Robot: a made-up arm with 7 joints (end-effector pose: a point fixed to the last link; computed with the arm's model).
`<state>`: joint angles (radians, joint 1 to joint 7).
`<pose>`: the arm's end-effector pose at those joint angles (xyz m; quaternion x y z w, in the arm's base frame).
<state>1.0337 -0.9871 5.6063 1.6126 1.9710 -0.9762 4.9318</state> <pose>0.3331 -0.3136 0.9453 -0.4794 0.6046 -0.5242 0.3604</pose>
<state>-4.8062 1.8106 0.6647 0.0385 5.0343 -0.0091 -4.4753</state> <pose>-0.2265 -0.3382 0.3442 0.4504 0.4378 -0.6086 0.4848</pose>
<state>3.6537 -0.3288 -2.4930 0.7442 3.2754 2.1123 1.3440</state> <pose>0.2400 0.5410 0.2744 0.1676 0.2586 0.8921 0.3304</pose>
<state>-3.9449 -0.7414 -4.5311 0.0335 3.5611 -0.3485 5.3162</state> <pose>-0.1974 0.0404 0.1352 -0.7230 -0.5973 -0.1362 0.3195</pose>
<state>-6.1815 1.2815 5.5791 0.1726 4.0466 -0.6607 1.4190</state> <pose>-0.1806 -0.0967 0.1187 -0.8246 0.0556 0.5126 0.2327</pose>
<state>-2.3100 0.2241 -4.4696 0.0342 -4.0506 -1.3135 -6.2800</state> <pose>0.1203 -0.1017 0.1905 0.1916 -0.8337 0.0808 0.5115</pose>
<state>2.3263 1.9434 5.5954 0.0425 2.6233 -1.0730 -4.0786</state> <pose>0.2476 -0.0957 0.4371 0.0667 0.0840 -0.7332 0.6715</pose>
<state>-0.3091 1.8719 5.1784 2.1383 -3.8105 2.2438 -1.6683</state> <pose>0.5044 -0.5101 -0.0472 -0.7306 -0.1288 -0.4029 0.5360</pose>
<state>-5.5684 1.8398 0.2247 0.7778 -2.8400 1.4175 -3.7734</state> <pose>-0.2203 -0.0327 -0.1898 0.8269 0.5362 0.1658 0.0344</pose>
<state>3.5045 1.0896 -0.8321 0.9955 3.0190 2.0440 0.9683</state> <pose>-0.5029 0.3182 0.0817 0.5777 0.0481 -0.7830 0.2256</pose>
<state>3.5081 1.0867 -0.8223 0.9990 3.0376 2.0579 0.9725</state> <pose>-0.5076 0.3112 0.0818 0.5668 0.0475 -0.7892 0.2316</pose>
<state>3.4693 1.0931 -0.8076 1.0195 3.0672 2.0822 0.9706</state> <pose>-0.5057 0.3224 0.0816 0.5492 0.0422 -0.8045 0.2222</pose>
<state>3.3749 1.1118 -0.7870 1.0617 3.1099 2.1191 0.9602</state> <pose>-0.4927 0.3578 0.0809 0.5233 0.0315 -0.8299 0.1907</pose>
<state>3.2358 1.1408 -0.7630 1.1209 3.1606 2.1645 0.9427</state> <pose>-0.4647 0.4119 0.0795 0.4913 0.0184 -0.8598 0.1383</pose>
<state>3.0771 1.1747 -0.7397 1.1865 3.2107 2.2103 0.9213</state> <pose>-0.4219 0.4723 0.0774 0.4584 0.0060 -0.8857 0.0730</pose>
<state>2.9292 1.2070 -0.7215 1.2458 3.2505 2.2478 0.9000</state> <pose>-0.3720 0.5251 0.0747 0.4314 -0.0034 -0.9021 0.0084</pose>
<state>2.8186 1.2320 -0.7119 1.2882 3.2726 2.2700 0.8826</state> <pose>-0.3276 0.5619 0.0722 -0.4160 0.0098 0.9084 0.0418</pose>
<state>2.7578 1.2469 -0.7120 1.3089 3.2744 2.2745 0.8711</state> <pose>-0.2987 0.5819 0.0704 -0.4143 0.0138 0.9073 0.0698</pose>
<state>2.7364 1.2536 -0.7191 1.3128 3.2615 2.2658 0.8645</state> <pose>-0.2844 0.5904 0.0694 -0.4228 0.0164 0.9026 0.0797</pose>
